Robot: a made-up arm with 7 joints.
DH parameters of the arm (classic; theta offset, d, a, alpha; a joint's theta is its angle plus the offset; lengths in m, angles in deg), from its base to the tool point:
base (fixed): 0 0 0 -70
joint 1: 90 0 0 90
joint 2: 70 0 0 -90
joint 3: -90 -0.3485 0.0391 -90
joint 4: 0 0 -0.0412 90
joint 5: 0 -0.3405 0 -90
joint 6: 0 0 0 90
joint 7: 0 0 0 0
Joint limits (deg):
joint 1: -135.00..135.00
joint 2: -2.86..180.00
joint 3: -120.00..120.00
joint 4: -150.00..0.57
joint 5: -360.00..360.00
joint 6: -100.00..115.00
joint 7: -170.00..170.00
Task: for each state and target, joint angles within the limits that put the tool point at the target. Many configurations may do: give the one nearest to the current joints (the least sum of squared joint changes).
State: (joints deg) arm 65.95 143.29 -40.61 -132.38 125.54 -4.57 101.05
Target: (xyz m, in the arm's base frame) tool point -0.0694 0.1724 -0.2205
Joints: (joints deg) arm 63.39 106.83 -40.42 -144.19 125.54 -4.57 101.05
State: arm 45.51 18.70 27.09 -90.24 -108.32 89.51 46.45
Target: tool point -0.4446 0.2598 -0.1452
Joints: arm 91.56 5.49 51.48 -92.37 -108.32 89.51 46.45
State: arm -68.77 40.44 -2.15 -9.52 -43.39 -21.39 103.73
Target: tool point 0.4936 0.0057 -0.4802
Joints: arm -47.86 6.65 -1.91 0.47 -43.39 -21.39 103.73
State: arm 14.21 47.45 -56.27 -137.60 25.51 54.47 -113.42
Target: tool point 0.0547 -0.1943 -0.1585
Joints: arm 11.01 19.01 -73.57 -149.89 25.51 54.47 -113.42
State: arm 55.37 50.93 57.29 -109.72 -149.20 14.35 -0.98
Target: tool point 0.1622 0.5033 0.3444
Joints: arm 36.74 99.84 82.97 -62.37 -149.20 14.35 -0.98
